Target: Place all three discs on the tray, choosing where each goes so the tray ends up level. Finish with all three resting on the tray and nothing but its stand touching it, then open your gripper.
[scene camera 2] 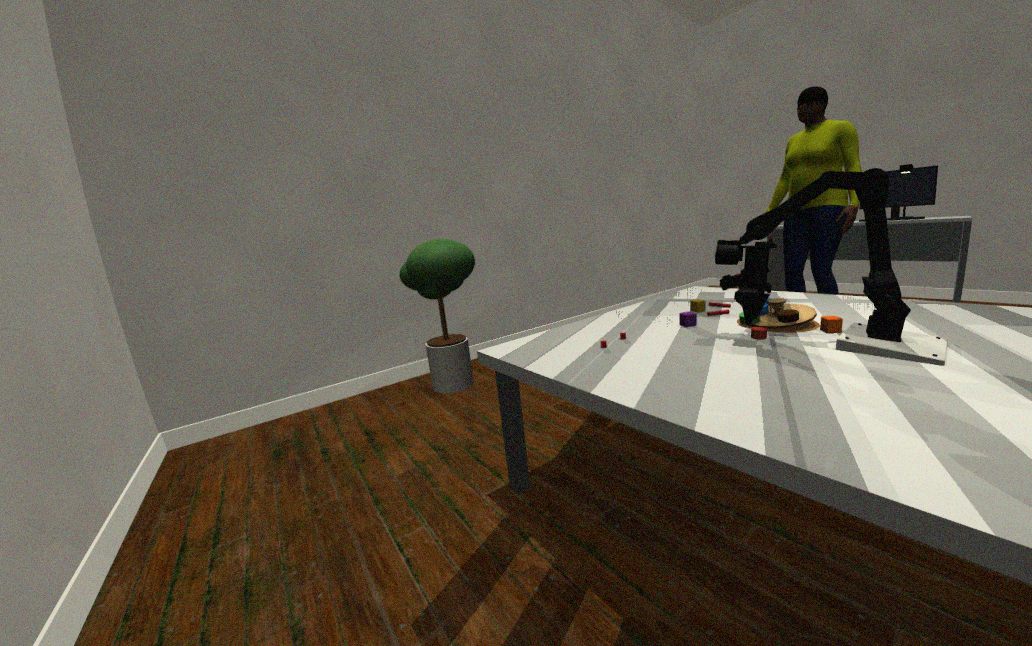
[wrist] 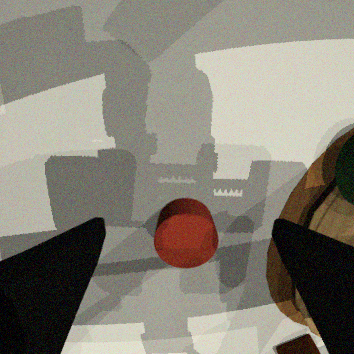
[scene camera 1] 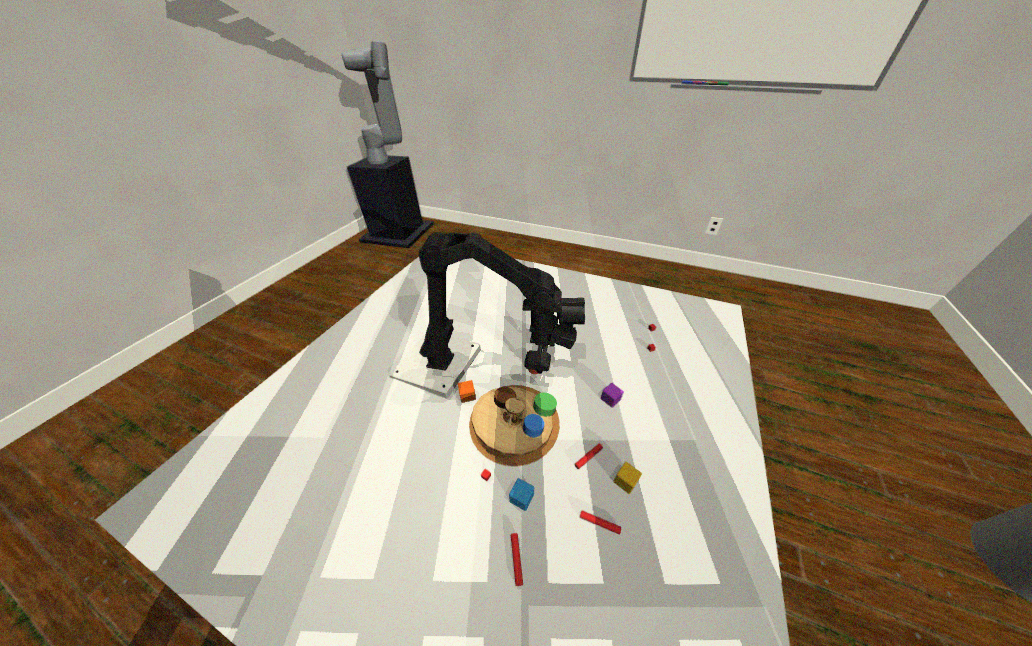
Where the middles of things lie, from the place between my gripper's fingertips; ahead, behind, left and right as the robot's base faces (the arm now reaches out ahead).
Now: hand 2 cm past the red disc [wrist: 185, 236] and 3 cm above it.
